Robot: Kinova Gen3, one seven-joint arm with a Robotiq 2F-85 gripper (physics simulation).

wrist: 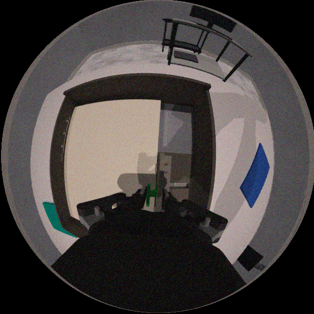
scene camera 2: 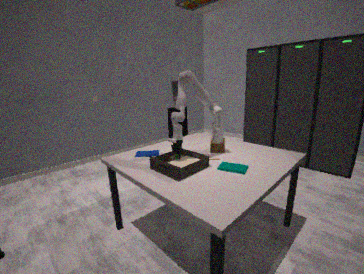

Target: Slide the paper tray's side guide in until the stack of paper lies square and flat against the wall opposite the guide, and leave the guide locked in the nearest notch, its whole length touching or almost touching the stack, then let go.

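Places are measured from the arm's base along level axes (x ahead, y down, z left), in centimetres.
Where they show: gripper, between the fingertips: [scene camera 2: 177, 158]; arm's base, origin of its link: [scene camera 2: 217, 141].
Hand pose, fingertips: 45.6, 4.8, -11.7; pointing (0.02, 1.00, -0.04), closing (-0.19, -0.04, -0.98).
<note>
Each offset is from my fingertips to the centre of the thing, as dx, dy, dz. Level surfaces: height alone.
A dark paper tray {+4.8, -0.2, +6.1} [scene camera 2: 176, 172] [wrist: 137, 83] sits on the white table {dy +4.6} [scene camera 2: 211, 194]. A cream stack of paper {+4.9, +1.5, +10.1} [scene camera 2: 183, 161] [wrist: 111, 140] lies in it, against the left wall in the wrist view. The thin side guide [wrist: 160, 131] runs along the stack's right edge, with bare grey tray floor [wrist: 177, 131] beyond it. A green latch [wrist: 150, 194] sits at the guide's near end. My gripper [scene camera 2: 177, 153] [wrist: 152, 199] reaches down into the tray at the guide's near end. Its fingers stand a little apart on either side of the green latch, clamped on nothing.
A blue pad {-3.9, +4.2, -38.7} [scene camera 2: 146, 153] [wrist: 255, 175] lies beside the tray on one side and a teal pad {-14.9, +3.7, +40.1} [scene camera 2: 232, 167] [wrist: 52, 215] on the other. The arm's tan base block [scene camera 2: 217, 145] stands behind the tray. Dark cabinets [scene camera 2: 297, 97] line the right wall.
</note>
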